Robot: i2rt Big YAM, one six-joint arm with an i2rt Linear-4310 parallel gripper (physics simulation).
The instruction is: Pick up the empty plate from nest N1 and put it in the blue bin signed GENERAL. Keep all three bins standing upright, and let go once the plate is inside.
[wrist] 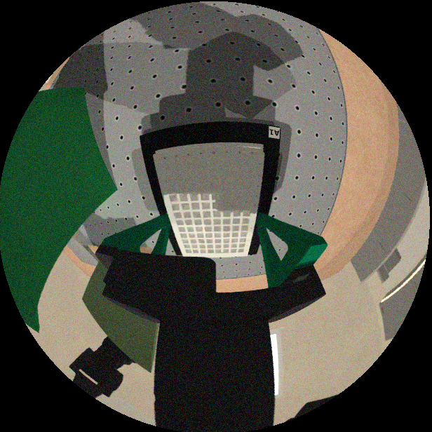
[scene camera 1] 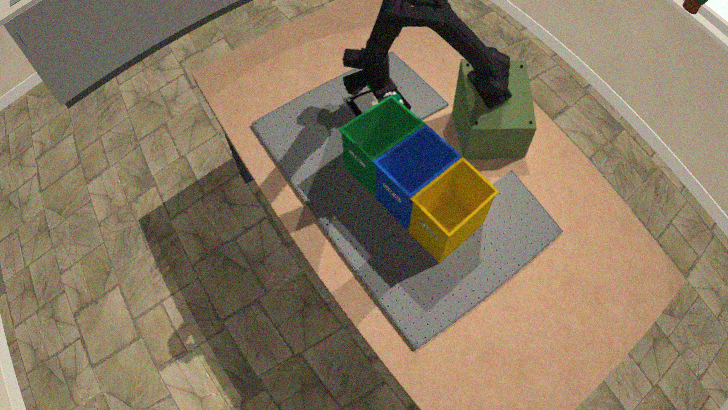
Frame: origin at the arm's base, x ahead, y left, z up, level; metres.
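Seen in the pictures: arm's base, origin of the base link: (scene camera 1: 489, 85).
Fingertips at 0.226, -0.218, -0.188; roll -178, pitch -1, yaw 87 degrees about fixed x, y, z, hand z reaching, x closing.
Offsets run from my fingertips to a thing's top centre, as dx, dy, dz. Level surfaces: height alone.
A pale plate with a grid of square wells (wrist: 215, 232) (scene camera 1: 364, 103) sits in a black rectangular nest (wrist: 210, 132) marked A1; no N1 label is readable. My gripper (wrist: 213, 217) (scene camera 1: 391, 95) is open, with its green fingers on either side of the plate's near part and nothing held. How far the tips are above the nest is hard to tell. The blue bin @(+0.082, +0.324, +0.167) (scene camera 1: 418, 160) stands upright between the green bin @(+0.109, +0.196, +0.167) (scene camera 1: 382, 127) (wrist: 55, 190) and the yellow bin @(+0.055, +0.453, +0.167) (scene camera 1: 453, 197), both upright. Its sign is too small to read.
The green bin stands close beside the nest and gripper. The bins stand in a row on a grey perforated board @(dz -0.013) (scene camera 1: 519, 219) (wrist: 315, 150), which lies on the tan table @(dz -0.026) (scene camera 1: 585, 305). A green pedestal (scene camera 1: 496, 145) (wrist: 120, 320) carries the arm base beyond the bins.
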